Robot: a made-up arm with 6 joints.
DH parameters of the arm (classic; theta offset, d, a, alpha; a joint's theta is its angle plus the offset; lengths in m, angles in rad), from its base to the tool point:
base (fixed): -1.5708 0.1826 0 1.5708
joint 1: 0 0.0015 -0.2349 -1.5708
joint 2: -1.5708 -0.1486 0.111 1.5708
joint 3: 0 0.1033 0.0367 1.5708
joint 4: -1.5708 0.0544 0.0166 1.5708
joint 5: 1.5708 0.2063 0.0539 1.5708
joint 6: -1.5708 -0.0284 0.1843 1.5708
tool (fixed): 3.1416 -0.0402 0 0
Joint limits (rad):
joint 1: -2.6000..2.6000
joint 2: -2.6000..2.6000
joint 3: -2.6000..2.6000
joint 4: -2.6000..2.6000
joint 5: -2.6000..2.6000
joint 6: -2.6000..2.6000
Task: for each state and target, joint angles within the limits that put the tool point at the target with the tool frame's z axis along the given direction. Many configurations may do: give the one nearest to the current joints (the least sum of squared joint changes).
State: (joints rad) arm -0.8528 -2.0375 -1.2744 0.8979 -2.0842 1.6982
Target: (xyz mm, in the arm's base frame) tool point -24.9 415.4 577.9 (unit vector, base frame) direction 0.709 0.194 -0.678
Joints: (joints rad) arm -1.1816 -2.2528 -1.2955 0.9958 -2.2281 1.4026
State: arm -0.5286 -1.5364 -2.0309 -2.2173 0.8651 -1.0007
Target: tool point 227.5 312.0 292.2 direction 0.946 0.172 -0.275
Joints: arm -0.9275 -1.9078 -2.0230 -2.2223 0.9268 -1.0198
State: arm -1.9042 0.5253 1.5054 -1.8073 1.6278 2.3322
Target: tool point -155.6 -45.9 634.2 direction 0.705 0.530 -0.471
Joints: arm -1.3917 1.0285 1.7984 -2.3531 2.4576 1.8093
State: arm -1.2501 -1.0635 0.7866 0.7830 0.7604 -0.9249
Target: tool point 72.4 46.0 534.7 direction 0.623 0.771 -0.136
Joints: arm -1.9795 -0.7509 0.8837 -0.1612 0.2885 -1.3979
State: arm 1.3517 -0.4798 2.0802 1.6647 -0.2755 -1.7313
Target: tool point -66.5 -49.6 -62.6 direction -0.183 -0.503 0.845
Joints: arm 0.9739 -0.1784 2.0304 1.6124 -0.2662 -1.6033
